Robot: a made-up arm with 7 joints.
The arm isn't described. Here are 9 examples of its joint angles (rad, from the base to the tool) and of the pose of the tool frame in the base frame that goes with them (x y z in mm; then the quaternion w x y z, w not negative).
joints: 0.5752 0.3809 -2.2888 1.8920 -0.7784 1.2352 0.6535
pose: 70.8 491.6 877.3 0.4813 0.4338 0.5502 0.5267
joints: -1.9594 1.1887 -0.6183 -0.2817 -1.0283 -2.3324 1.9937
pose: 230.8 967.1 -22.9 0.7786 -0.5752 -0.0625 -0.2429
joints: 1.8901 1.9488 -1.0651 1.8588 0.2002 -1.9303 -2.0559
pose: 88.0 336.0 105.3 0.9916 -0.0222 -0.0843 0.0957
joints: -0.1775 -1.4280 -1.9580 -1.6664 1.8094 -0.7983 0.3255
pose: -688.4 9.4 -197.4 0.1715 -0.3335 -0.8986 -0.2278
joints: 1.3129 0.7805 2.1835 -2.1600 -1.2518 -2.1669 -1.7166
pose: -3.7 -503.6 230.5 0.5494 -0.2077 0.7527 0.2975
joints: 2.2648 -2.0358 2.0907 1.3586 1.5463 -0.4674 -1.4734
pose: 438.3 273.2 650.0 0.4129 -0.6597 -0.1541 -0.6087
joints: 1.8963 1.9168 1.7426 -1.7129 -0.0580 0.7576 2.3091
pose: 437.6 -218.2 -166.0 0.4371 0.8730 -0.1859 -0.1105
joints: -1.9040 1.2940 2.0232 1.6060 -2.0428 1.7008 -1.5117
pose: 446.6 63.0 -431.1 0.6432 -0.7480 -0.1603 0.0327
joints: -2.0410 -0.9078 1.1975 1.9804 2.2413 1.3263 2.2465
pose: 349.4 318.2 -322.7 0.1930 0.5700 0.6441 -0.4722
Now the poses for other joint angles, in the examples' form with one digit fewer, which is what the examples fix.
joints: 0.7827 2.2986 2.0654 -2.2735 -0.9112 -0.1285 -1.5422
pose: 165 92 704 0.294 0.244 -0.859 -0.340
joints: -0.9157 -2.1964 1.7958 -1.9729 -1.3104 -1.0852 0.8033
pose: -56 800 156 0.341 0.114 -0.814 -0.456
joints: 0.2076 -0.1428 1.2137 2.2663 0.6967 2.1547 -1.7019
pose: -615 182 -133 0.040 0.591 0.658 0.464
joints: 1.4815 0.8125 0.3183 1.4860 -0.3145 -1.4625 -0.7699
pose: -176 -94 184 0.374 -0.834 0.375 -0.155
